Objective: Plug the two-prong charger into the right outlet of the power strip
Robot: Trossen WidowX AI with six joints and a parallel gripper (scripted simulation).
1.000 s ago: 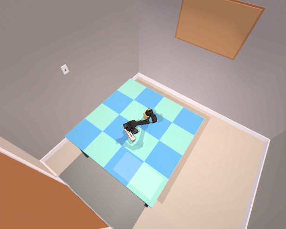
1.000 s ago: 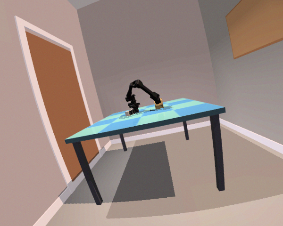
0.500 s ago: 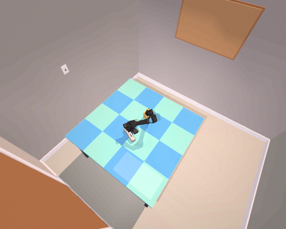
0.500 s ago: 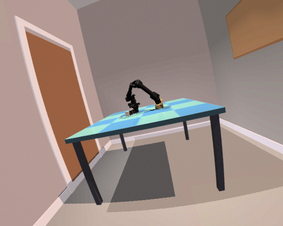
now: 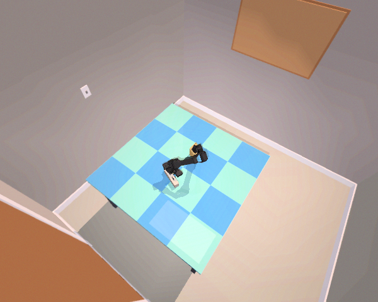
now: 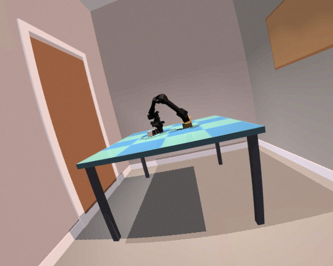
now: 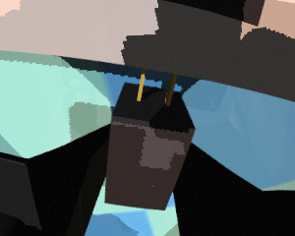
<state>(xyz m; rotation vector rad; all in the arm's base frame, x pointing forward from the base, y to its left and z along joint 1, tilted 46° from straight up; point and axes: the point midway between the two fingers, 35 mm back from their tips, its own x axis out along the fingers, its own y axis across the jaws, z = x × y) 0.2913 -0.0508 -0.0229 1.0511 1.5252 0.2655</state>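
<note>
Now: gripper tip 2 cm short of the two-prong charger, 1 cm to the left of it and 1 cm below it.
</note>
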